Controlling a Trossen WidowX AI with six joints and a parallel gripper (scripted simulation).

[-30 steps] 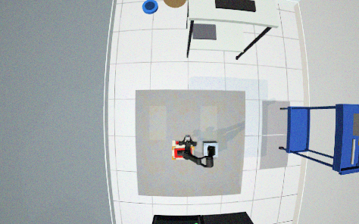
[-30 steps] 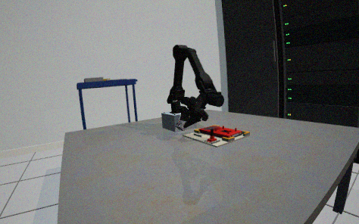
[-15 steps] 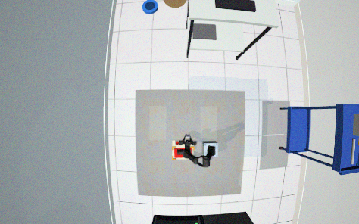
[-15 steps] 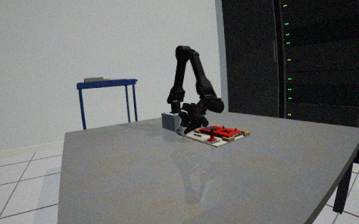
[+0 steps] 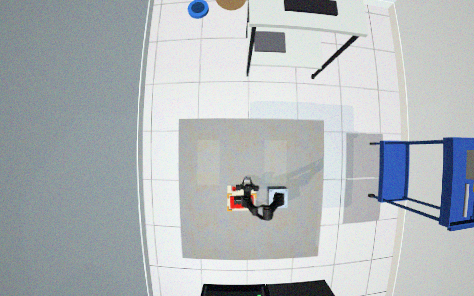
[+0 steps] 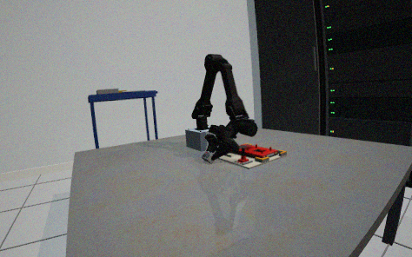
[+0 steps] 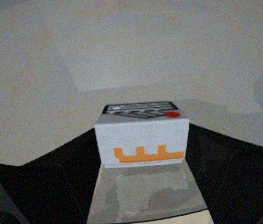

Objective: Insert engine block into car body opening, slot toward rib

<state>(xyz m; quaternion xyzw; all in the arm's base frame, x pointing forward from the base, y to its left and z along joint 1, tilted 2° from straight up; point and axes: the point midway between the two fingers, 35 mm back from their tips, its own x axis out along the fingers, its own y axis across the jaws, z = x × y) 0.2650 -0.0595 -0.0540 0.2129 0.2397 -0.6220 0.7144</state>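
The engine block lies right at my gripper tip.
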